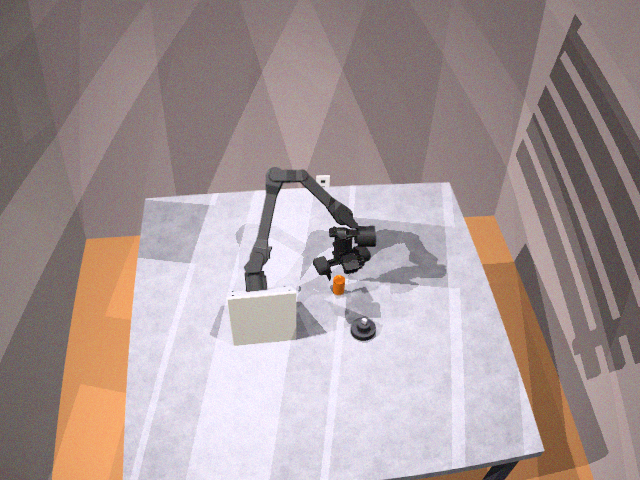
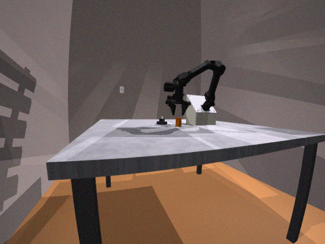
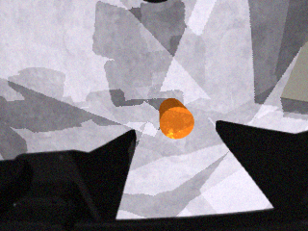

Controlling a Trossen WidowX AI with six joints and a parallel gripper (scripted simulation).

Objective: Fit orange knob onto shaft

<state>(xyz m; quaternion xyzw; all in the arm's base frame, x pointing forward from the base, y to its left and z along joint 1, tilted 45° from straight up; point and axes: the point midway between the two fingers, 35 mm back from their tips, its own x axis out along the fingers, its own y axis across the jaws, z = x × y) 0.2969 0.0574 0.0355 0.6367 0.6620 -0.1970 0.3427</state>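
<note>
Now: the orange knob 3 cm below my gripper tip. Round my gripper tip: dark round pedestal 19 cm to the right, 5 cm below, 4 cm ahead.
</note>
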